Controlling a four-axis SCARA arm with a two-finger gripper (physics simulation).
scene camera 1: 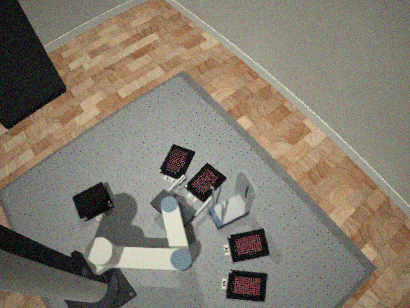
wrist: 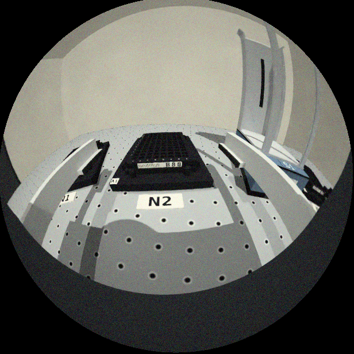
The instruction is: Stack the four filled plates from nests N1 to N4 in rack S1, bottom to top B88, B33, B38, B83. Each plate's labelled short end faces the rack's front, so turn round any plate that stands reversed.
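Where they show: gripper, between the fingertips: (scene camera 1: 197, 186); arm's base, origin of its link: (scene camera 1: 93, 286).
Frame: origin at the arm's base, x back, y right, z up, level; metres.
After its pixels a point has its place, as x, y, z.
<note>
My gripper (scene camera 1: 199, 188) {-0.651, -0.078, 0.063} (wrist: 157, 138) is open, with nothing between its fingers; they stand low on either side of the near end of nest N2. The black filled plate in N2 (scene camera 1: 206, 181) {-0.704, -0.082, 0.039} (wrist: 165, 146) shows its B88 label on the short end toward the wrist camera. The plate in N1 (scene camera 1: 177, 159) {-0.666, -0.260, 0.037} lies to the left; the left finger hides much of that nest in the wrist view. The plates in N3 (scene camera 1: 248, 245) {-0.661, 0.269, 0.034} and N4 (scene camera 1: 246, 286) {-0.540, 0.400, 0.033} lie in their nests, their codes unreadable. Rack S1 (scene camera 1: 215, 218) {-0.622, 0.089, 0.062} (wrist: 290, 166) shows a bare white floor, with no plate on it.
The rack's upright back panel (wrist: 252, 90) and thin posts rise right of N2, close beyond the right finger. A black block (scene camera 1: 93, 201) {-0.221, -0.311, 0.073} lies left of the arm. The arm's base column (scene camera 1: 45, 275) {-0.048, 0.057, 0.559} stands at the lower left. A tall black object (scene camera 1: 27, 65) stands off the mat.
</note>
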